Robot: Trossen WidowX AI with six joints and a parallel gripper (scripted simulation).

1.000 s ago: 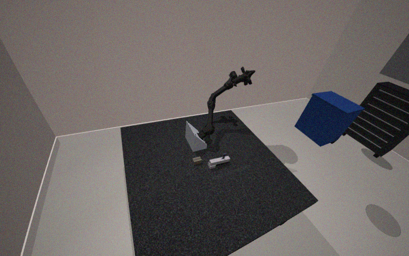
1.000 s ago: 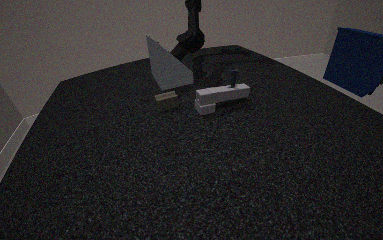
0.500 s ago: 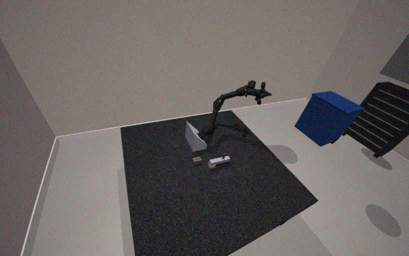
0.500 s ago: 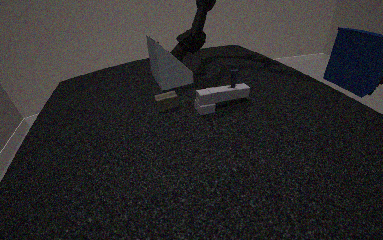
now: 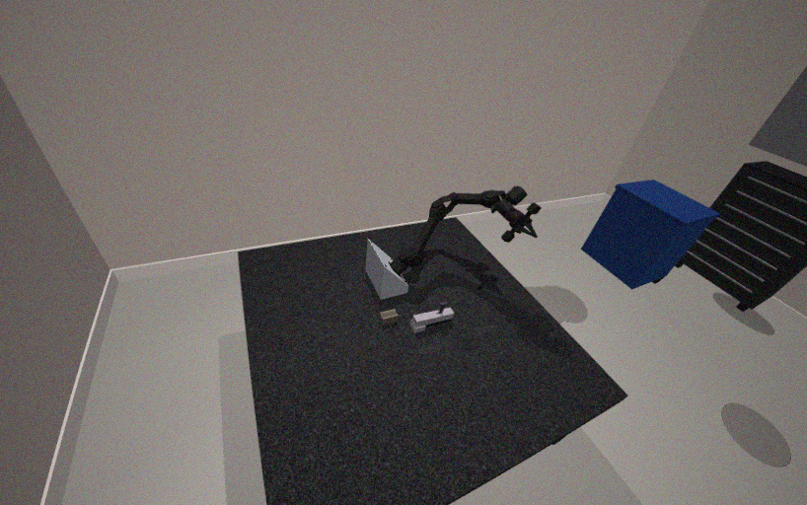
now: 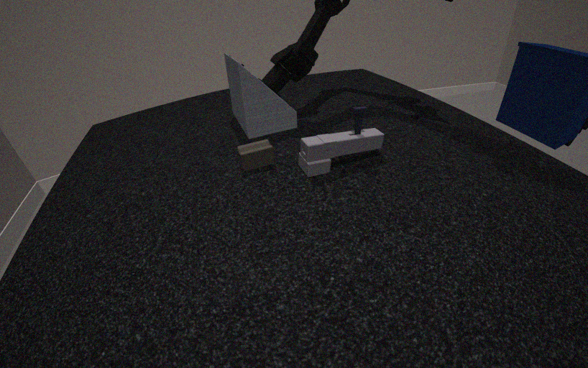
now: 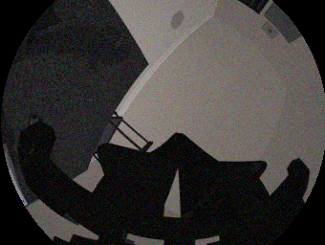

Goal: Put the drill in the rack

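My gripper tip is now 34 cm to the left of the key, 33 cm above it and 2 cm past it. Round my gripper tip: drill 39 cm to the right, 37 cm below, 2 cm behind; then light grey housing block 38 cm to the right, 38 cm below, 2 cm behind.
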